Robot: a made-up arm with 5 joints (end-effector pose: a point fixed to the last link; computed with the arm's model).
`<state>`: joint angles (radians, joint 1 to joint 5).
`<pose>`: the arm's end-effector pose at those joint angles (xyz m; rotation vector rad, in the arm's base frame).
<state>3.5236 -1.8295 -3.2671 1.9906 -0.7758</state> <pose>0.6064 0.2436 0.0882 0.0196 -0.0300 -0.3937</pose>
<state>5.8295 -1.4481 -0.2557 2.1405 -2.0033</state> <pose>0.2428 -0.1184 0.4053 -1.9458 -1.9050 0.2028</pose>
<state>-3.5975 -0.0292 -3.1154 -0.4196 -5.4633</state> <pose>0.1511 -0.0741 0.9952 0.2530 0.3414 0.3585</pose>
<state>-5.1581 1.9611 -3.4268 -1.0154 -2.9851</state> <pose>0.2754 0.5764 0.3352 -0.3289 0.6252 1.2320</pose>
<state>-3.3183 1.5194 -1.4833 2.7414 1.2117</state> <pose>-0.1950 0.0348 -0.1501 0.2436 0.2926 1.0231</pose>
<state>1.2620 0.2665 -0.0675 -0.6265 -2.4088</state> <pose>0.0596 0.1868 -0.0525 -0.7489 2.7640 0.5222</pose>
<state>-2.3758 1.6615 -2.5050 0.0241 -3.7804</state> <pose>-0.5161 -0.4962 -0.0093 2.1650 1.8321 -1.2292</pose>
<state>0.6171 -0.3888 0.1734 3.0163 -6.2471</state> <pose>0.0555 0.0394 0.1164 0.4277 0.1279 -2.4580</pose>
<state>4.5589 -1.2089 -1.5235 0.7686 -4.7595</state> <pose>0.0052 0.0337 0.9467 -0.0882 -1.6558 2.4699</pose>
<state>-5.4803 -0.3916 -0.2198 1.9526 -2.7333</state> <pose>0.1662 0.1721 0.0846 0.3696 -1.8491 0.8515</pose>
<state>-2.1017 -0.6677 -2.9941 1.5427 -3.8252</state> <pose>0.1898 0.3233 0.9126 0.9129 1.0641 -2.4597</pose>
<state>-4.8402 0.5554 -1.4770 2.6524 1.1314</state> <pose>0.0602 0.4685 0.1885 1.4098 0.2214 -0.4689</pose>
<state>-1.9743 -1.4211 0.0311 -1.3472 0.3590</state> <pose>-0.0981 -0.2298 0.4754 0.1754 -0.4100 1.5037</pose>
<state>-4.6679 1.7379 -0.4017 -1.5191 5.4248</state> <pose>0.0067 -0.1498 -0.0663 -1.0040 -2.8938 -0.2610</pose>
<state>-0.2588 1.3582 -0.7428 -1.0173 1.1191</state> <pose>0.1145 -0.0303 -0.1979 -2.2580 1.8596 -0.5416</pose>
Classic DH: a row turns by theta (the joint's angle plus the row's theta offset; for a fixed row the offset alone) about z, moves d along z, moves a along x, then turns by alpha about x. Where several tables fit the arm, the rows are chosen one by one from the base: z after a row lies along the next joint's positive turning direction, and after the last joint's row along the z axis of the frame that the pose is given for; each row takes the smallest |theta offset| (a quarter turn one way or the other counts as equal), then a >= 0, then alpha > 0; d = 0 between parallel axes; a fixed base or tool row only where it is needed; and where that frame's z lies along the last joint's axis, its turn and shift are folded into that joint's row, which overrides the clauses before.
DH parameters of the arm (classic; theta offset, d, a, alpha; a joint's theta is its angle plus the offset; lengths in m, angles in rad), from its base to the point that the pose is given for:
joint 1: 0 0.284 0 -1.5708
joint 2: -1.3839 0 0.2046 0
joint 3: -0.4097 0 -0.4706 0
joint 4: -1.348 0 -0.066 1.5708
joint 5: 3.1416 0.085 0 0

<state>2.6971 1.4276 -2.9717 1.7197 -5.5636</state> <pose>-0.6465 0.3079 0.2715 1.6313 2.4788 0.0358</pose>
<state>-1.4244 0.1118 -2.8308 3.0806 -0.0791</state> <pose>0.0270 -0.1833 0.8379 -2.2448 1.7881 0.3832</pose>
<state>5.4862 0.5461 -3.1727 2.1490 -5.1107</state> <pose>0.2587 -0.2647 0.8416 -1.6424 2.4740 -0.7102</pose>
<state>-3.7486 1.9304 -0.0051 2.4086 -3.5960</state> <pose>0.1948 -0.1353 0.3322 -1.4040 0.1073 1.7898</pose>
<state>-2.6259 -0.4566 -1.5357 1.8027 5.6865</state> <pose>-0.3502 -0.1985 0.6928 1.5586 -2.5072 -0.0114</pose>
